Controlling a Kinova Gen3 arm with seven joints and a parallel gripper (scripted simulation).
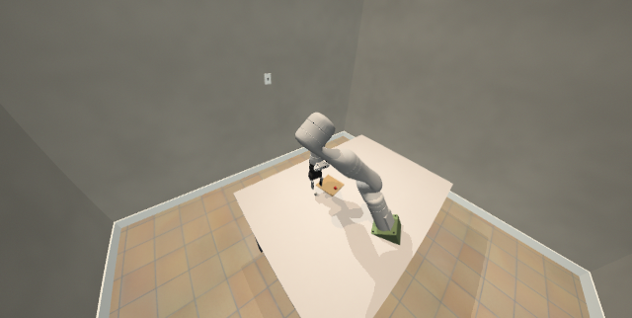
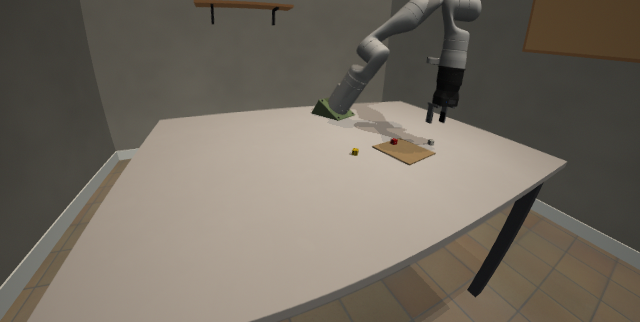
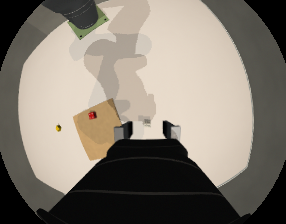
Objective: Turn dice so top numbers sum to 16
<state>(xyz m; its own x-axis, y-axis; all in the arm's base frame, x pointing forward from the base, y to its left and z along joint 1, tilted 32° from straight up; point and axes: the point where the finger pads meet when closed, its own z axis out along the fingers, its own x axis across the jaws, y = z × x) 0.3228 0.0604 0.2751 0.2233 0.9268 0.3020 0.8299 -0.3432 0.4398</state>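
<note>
The white die is 90 mm below my hand. Also, from my hand: tan mat 130 mm to the right, 90 mm below, 10 mm behind; red die 130 mm to the right, 80 mm below, 50 mm behind; yellow die 290 mm to the right, 90 mm below, 50 mm behind.
</note>
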